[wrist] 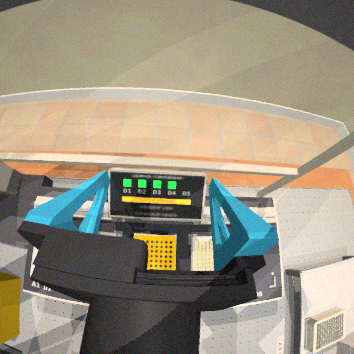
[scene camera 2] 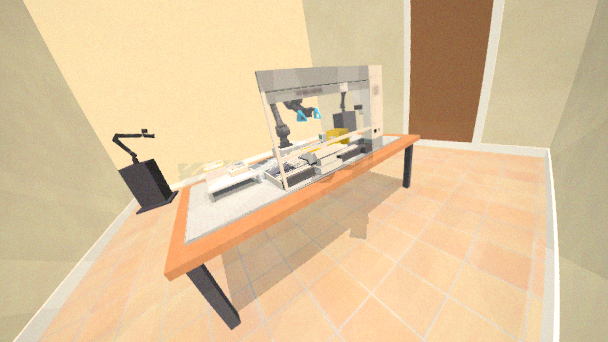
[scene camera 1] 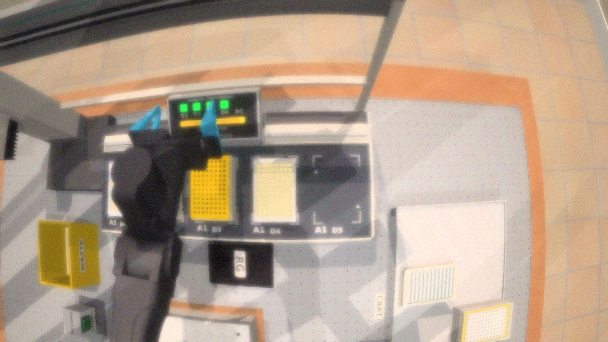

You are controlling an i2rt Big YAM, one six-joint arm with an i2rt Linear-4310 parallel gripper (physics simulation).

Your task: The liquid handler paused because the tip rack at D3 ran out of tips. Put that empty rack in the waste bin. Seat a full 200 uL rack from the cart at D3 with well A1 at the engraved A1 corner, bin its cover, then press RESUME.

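Places are measured from the arm's base along level axes (x ahead, y left, z up), in centimetres.
Pixels of known places: gripper, fingertip midpoint: [wrist: 158, 178] [scene camera 2: 314, 119] [scene camera 1: 185, 104].
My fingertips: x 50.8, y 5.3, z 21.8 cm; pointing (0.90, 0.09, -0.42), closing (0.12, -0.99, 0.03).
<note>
For each thing: its top centre in the pictures, then the offset to it from my fingertips. "spot": a spot on its surface instead.
- yellow tip rack, top centre: [scene camera 1: 209, 187] [wrist: 152, 267] [scene camera 2: 310, 149] dx -10.5, dy -0.8, dz -19.4 cm
- yellow waste bin, top centre: [scene camera 1: 53, 254] [scene camera 2: 336, 130] dx -33.4, dy +38.7, dz -16.6 cm
- white cart, top centre: [scene camera 1: 453, 302] [wrist: 338, 337] [scene camera 2: 228, 173] dx -29.4, dy -55.3, dz -23.5 cm
- pale rack with a striped top, top centre: [scene camera 1: 431, 285] [wrist: 330, 330] [scene camera 2: 238, 167] dx -25.1, dy -47.9, dz -20.9 cm
- yellow-edged rack, top centre: [scene camera 1: 488, 325] [scene camera 2: 213, 166] dx -33.8, dy -62.8, dz -17.0 cm
- small box with a green button, surface spot: [scene camera 1: 87, 324] spot: dx -50.4, dy +30.4, dz -21.8 cm
- display, surface spot: [scene camera 1: 250, 112] spot: dx +4.8, dy -6.9, dz -18.4 cm
- pale yellow-dotted rack, top centre: [scene camera 1: 273, 189] [wrist: 210, 264] [scene camera 2: 296, 161] dx -8.8, dy -13.0, dz -24.0 cm
- black RG block, top centre: [scene camera 1: 239, 264] dx -25.6, dy -7.0, dz -28.7 cm
- frame post, surface spot: [scene camera 1: 377, 62] spot: dx +11.7, dy -28.7, dz -2.9 cm
The yellow tip rack [scene camera 1: 212, 192] [wrist: 162, 252] sits at D3 with dark, open holes. My gripper [scene camera 1: 184, 106] [scene camera 2: 309, 114] [wrist: 158, 178] is open and empty, raised high above the deck. In scene camera 1 its fingers overlap the display. The yellow waste bin [scene camera 1: 85, 257] [scene camera 2: 338, 135] [wrist: 9, 310] stands left of the deck. On the white cart [scene camera 1: 450, 230] [wrist: 325, 287] at the right are a pale rack with a striped top [scene camera 1: 430, 285] [wrist: 330, 330] and a yellow-edged rack [scene camera 1: 486, 322]. Their labels are unreadable. A small box with a green button [scene camera 1: 87, 324] stands below the bin.
The display [scene camera 1: 250, 112] [wrist: 157, 212] shows lamps D1 to D4 green. A pale yellow-dotted rack [scene camera 1: 275, 192] [wrist: 202, 252] sits at D4; D5 is vacant. A black RG block [scene camera 1: 220, 265] lies before the deck. The arm partly hides D1 and D2. A frame post [scene camera 1: 377, 62] rises behind the deck.
</note>
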